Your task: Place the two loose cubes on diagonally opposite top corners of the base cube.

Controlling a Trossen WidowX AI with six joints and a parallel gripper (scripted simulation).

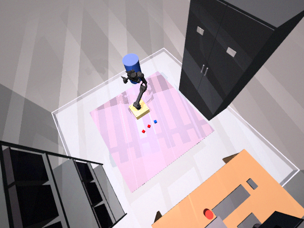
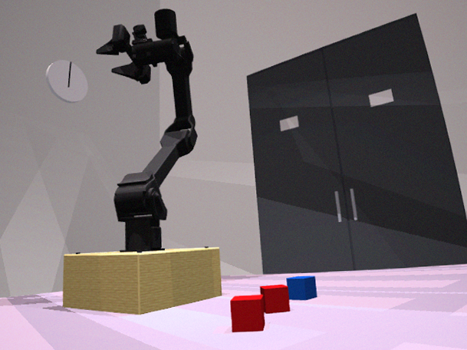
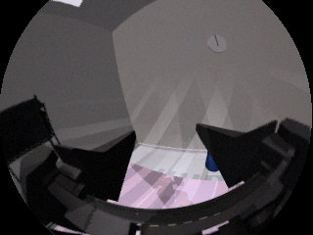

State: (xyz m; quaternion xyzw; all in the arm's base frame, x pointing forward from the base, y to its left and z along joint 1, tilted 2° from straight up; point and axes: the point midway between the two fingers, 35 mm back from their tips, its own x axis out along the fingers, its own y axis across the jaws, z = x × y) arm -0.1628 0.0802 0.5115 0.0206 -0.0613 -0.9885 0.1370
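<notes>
My gripper tip is 48 cm short of the blue base cube, 1 cm to the left of it and 60 cm above it.
</notes>
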